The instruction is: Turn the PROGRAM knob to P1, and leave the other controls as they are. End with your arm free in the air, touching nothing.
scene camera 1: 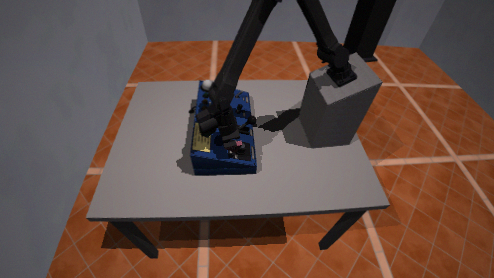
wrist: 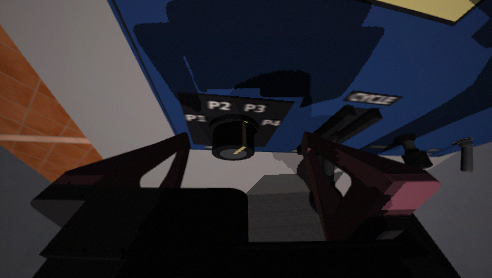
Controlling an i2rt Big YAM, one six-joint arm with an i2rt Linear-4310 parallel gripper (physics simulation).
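Frame: origin at the arm's base, x right, y ahead, z up, level; millimetres.
Where they show: gripper, fingertip midpoint: (scene camera 1: 233,142) (wrist: 245,138); arm's base at its link origin: (scene camera 1: 341,75).
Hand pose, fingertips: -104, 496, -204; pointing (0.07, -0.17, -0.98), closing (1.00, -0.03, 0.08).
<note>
Each offset is from my fingertips to the top centre of the thing, as dx, dy, dz. "pt": to the spot under its first point. Level surfaces: height alone.
The black PROGRAM knob {-12, -30, -5} (wrist: 233,140) (scene camera 1: 243,148) stands on its dark label plate {pt -47, +20, -29} (wrist: 187,102) at the near end of the blue panel (wrist: 320,65) (scene camera 1: 225,164). In the wrist view its yellow line runs up toward P3. The labels P1, P2, P3 and P4 arc behind it, with P1 at the left. My gripper (wrist: 245,138) is open, its fingertips wide apart to the left and right of the knob in the wrist view. Nothing is between the fingers. Whether a fingertip touches the panel cannot be told. In the scene view the arm hides part of the panel.
The CYCLE lever slot {pt +120, -23, -34} (wrist: 350,122) is by the right finger, its lever partly hidden behind that finger. A black knob {+223, -78, +3} (wrist: 416,152) and a toggle {+340, -103, -2} (wrist: 466,156) are further right. A yellow card {+51, +122, +20} (scene camera 1: 202,137) is on the panel. A grey pedestal (scene camera 1: 332,117) carries the arm's base on the table {dz -127} (scene camera 1: 300,185).
</note>
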